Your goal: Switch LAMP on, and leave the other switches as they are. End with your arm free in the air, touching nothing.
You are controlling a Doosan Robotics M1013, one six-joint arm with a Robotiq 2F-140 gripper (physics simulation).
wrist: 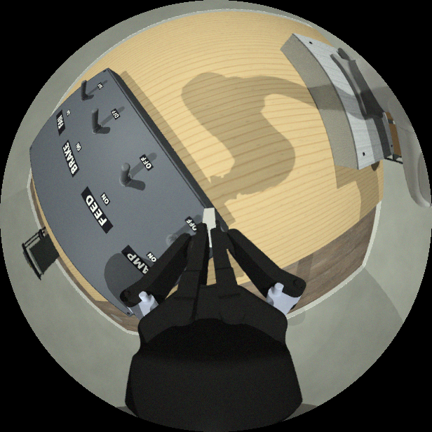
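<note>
A dark grey switch panel [60, 195] fills the left of the wrist view. Its LAMP label [136, 258] is partly covered by my gripper's left linkage. The LAMP switch [172, 238] shows faintly between its OFF label [191, 223] and ON label [151, 257], and its lever is mostly hidden, so its position is unclear. The FEED switch [126, 173], BRAKE switch [96, 121] and FAN switch [84, 91] stand farther up the panel. My gripper [209, 215] is shut and empty, with its pale tips at the panel's edge beside the LAMP OFF label; contact cannot be told.
The panel lies on a wooden table [240, 55]. A silver metal block [345, 100] stands at the upper right, beside a pale grey curved body [412, 165]. A small dark object [42, 254] shows beyond the table at the left. An arm-shaped shadow falls across the table.
</note>
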